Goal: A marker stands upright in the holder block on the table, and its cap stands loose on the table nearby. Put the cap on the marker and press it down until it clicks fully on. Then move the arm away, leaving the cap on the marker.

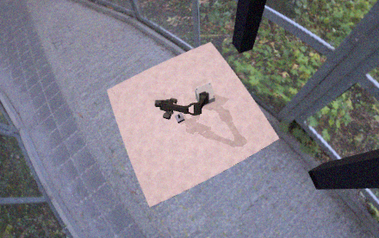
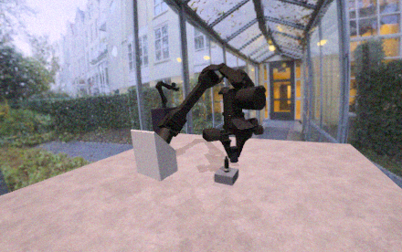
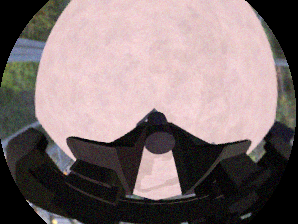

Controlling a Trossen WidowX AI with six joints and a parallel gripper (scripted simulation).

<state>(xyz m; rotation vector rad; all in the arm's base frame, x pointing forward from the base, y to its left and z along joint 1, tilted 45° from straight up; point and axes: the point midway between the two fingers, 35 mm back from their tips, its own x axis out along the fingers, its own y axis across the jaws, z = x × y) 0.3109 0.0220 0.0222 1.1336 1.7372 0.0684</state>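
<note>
Right now the dark holder block is 50 mm behind my gripper tip, 40 mm to the left of it and 90 mm below it. From my gripper tip the other things lie so: dark marker cap 10 mm above.
</note>
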